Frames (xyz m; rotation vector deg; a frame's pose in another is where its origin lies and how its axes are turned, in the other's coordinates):
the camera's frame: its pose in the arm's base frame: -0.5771 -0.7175 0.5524 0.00 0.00 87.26
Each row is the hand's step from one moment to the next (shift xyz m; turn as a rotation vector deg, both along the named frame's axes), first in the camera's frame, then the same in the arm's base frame.
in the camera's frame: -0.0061 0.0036 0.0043 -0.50 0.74 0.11
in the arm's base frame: -0.0039 -0.0059 0.0043 -0.76 -0.46 0.11
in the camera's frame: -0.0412 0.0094 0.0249 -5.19 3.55 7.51
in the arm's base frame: -0.0114 -0.0407 0.0249 -3.79 -5.01 7.51
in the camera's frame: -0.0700 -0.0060 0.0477 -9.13 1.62 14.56
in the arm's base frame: 0.0026 -0.0702 0.0477 -2.05 -9.04 14.56
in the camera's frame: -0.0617 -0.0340 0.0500 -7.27 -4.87 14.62
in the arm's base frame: 0.0310 -0.0633 0.0500 4.52 -7.49 14.62
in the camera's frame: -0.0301 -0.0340 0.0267 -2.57 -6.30 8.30
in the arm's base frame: 0.0325 -0.0317 0.0267 6.17 -2.87 8.30
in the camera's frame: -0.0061 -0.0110 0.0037 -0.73 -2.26 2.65
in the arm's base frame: 0.0107 -0.0066 0.0037 2.22 -0.84 2.65
